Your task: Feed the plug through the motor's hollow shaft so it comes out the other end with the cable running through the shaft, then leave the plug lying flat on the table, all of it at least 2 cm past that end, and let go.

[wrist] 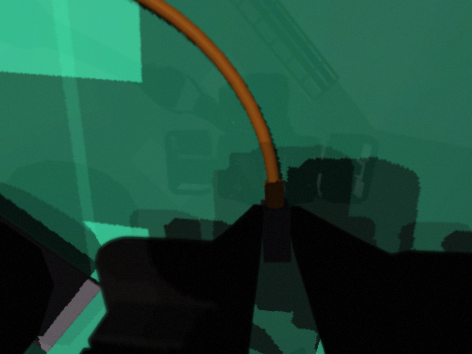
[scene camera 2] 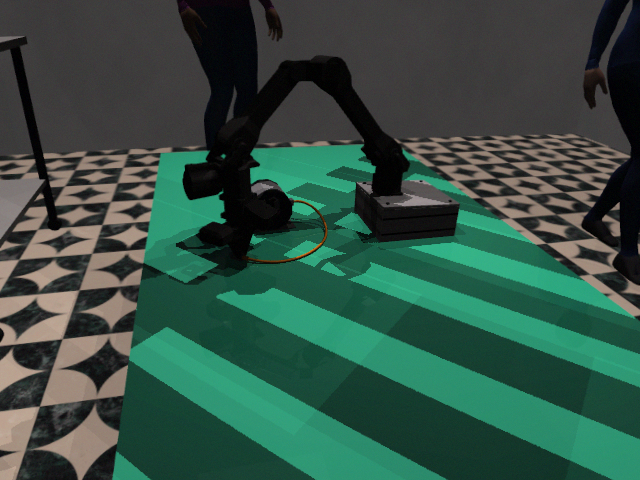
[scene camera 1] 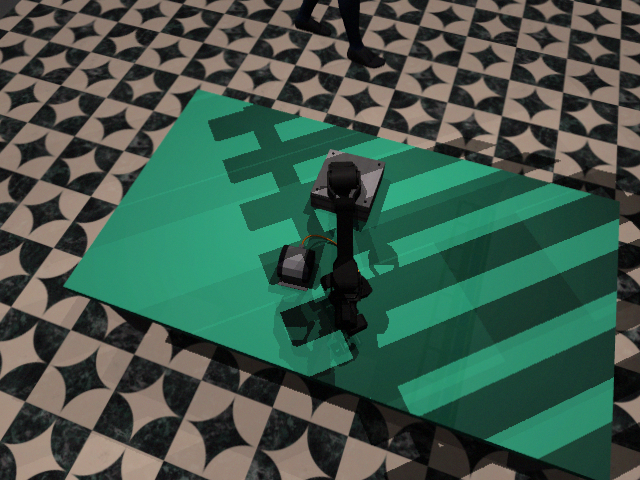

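Pixels of known places: gripper, fingertip midpoint: (wrist: pixel 275 213) (scene camera 2: pixel 241 256); arm's base, origin of the base link: (scene camera 2: pixel 386 191).
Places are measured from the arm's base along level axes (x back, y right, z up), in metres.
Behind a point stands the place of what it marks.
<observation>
The plug (wrist: pixel 276 242) @(x -0.387, y -0.142, z -0.071 m) is a small dark block, seen between the fingertips in the wrist view. My gripper (scene camera 1: pixel 352 330) (scene camera 2: pixel 240 252) @(x -0.376, y -0.150, z -0.077 m) (wrist: pixel 275 213) @(x -0.376, y -0.150, z -0.077 m) is shut on it, low at the tabletop and beside the motor. The orange cable (scene camera 1: pixel 316 236) @(x -0.175, y 0.017, z -0.056 m) (scene camera 2: pixel 326 232) @(x -0.166, y -0.056, z -0.078 m) (wrist: pixel 230 75) @(x -0.312, y -0.175, z -0.078 m) leaves the plug's end at the fingertips and curves in a wide loop to the motor's side facing the arm base. The motor (scene camera 1: pixel 296 264) @(x -0.321, y 0.020, z 0.012 m) (scene camera 2: pixel 279 205) is a black and grey cylinder on a flat foot. The arm partly covers it in scene camera 2, and its shaft opening is not clearly visible.
The arm base (scene camera 1: pixel 371 175) @(x 0.081, y -0.076, z 0.002 m) (scene camera 2: pixel 417 222) @(x 0.045, y -0.108, z -0.040 m) stands on the green table (scene camera 1: pixel 149 242) @(x -0.390, y 0.522, z -0.085 m) (scene camera 2: pixel 361 418) @(x -0.237, y -0.623, z -0.085 m), behind the motor and gripper. The table's front edge lies beyond the gripper. Striped shadows cross the tabletop. People stand on the tiled floor. A rack (scene camera 2: pixel 33 124) stands at the left.
</observation>
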